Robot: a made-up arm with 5 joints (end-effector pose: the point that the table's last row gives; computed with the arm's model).
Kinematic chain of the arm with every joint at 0, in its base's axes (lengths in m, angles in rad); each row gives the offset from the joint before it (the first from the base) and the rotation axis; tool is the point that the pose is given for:
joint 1: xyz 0 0 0.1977 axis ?
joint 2: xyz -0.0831 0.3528 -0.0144 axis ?
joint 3: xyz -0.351 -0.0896 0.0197 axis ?
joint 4: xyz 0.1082 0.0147 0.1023 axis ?
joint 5: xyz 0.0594 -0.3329 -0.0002 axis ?
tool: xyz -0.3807 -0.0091 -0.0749
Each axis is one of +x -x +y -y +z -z.
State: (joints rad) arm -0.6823 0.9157 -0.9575 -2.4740 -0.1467
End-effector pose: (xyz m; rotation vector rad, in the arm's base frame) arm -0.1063 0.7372 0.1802 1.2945 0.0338 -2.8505
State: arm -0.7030 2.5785 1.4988 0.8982 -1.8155
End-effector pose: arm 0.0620 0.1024 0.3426 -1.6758 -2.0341 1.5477
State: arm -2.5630 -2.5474 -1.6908 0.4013 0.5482
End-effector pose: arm 0.1152 -0.2636 0.4571 -0.1888 1.6253 -1.0243
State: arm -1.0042 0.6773 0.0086 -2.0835 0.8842
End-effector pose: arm -0.3325 0.2340 -0.6117 1.3744 1.5172 2.2367
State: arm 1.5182 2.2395 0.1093 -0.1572 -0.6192
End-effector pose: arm 0.0168 -0.2419 1.2336 1.2528 2.1998 -1.6359
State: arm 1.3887 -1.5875 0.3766 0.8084 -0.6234
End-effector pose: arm 0.3161 -0.3739 0.4306 -0.2598 -1.1553 1.5422
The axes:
joint 1: +x
joint 2: -z
joint 3: -x
joint 4: +z
joint 5: -y

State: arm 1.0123 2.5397 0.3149 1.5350 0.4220
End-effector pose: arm -0.3663 0.3486 0.6951 0.8593 0.4187 -0.9529
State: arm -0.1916 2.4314 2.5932 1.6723 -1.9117
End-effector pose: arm -0.1330 0.1800 -0.3418 -0.9366 -1.7376 -0.5709
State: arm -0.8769 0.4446 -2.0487 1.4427 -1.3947
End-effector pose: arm -0.1994 -0.2931 0.0729 -0.2853 0.0060 1.2053
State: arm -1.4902 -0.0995 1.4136 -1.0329 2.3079
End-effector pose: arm -0.3989 0.4588 0.2073 0.9219 0.7969 -1.9863
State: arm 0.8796 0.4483 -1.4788 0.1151 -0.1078
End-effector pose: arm -0.6423 0.5303 0.2905 2.3004 -0.2453 -0.3612
